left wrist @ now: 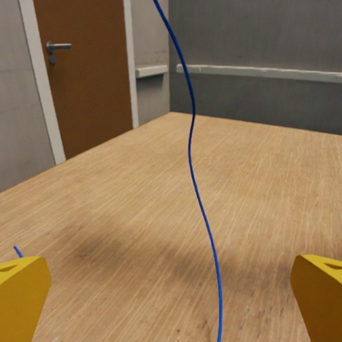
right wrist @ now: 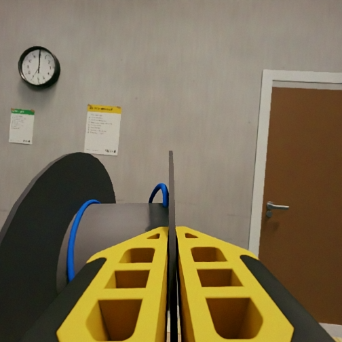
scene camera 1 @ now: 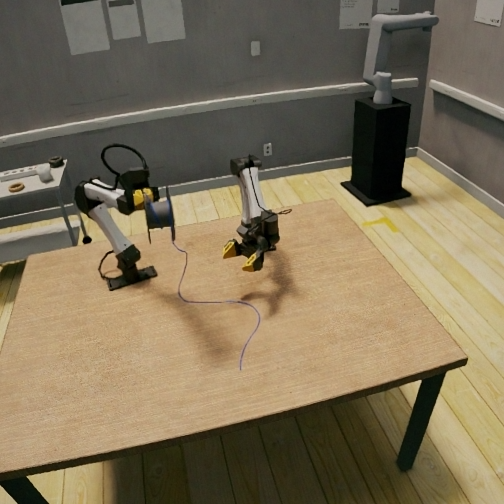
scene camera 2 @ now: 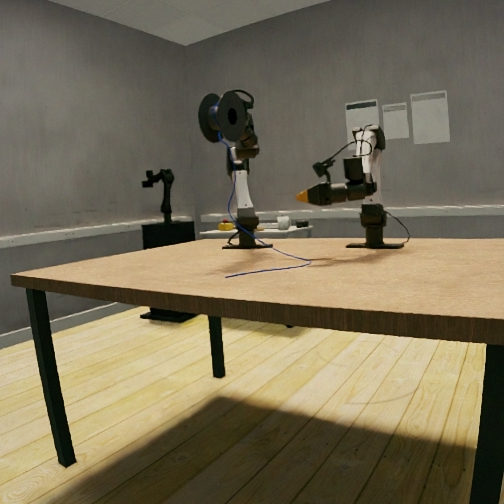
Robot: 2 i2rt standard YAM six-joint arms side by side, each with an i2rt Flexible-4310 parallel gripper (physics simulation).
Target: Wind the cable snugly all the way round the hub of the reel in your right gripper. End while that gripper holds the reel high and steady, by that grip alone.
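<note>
My right gripper [scene camera 1: 144,197] [right wrist: 172,234] is shut on one flange of the dark grey reel [scene camera 1: 160,214] [scene camera 2: 227,132] [right wrist: 120,220], holding it high above the table. The blue cable [scene camera 1: 210,302] [scene camera 2: 229,202] [left wrist: 194,110] [right wrist: 71,245] crosses the hub near the far flange; a small loop stands by the gripped flange. From the reel the cable hangs down to the table and lies there in a loose curve with a free end. My left gripper [scene camera 1: 239,257] [scene camera 2: 299,196] [left wrist: 170,269] is open above the table, apart from the cable. The hub's underside is hidden.
The wooden table [scene camera 1: 125,390] [scene camera 2: 375,290] carries both arm bases. A side table [scene camera 1: 30,192] with small items stands behind, at the left in scene camera 1. Another arm stands on a black pedestal [scene camera 1: 381,150] [scene camera 2: 168,235] beyond the table.
</note>
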